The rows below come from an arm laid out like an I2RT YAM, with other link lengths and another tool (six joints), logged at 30 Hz.
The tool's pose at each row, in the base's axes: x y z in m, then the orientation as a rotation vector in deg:
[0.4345 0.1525 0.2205 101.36 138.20 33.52]
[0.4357 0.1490 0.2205 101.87 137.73 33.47]
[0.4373 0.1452 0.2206 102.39 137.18 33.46]
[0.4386 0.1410 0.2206 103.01 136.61 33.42]
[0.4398 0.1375 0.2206 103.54 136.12 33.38]
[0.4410 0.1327 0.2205 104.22 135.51 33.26]
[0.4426 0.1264 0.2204 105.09 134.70 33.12]
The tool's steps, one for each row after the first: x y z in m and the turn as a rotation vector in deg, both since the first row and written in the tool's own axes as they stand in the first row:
[-0.0037 0.0002 -0.0005 -0.06 -0.16 0.43]
[-0.0077 0.0007 -0.0011 -0.19 -0.35 0.88]
[-0.0121 0.0008 -0.0017 -0.27 -0.53 1.40]
[-0.0157 0.0010 -0.0023 -0.34 -0.68 1.85]
[-0.0206 0.0008 -0.0030 -0.38 -0.91 2.41]
[-0.0270 0.0006 -0.0040 -0.46 -1.20 3.15]

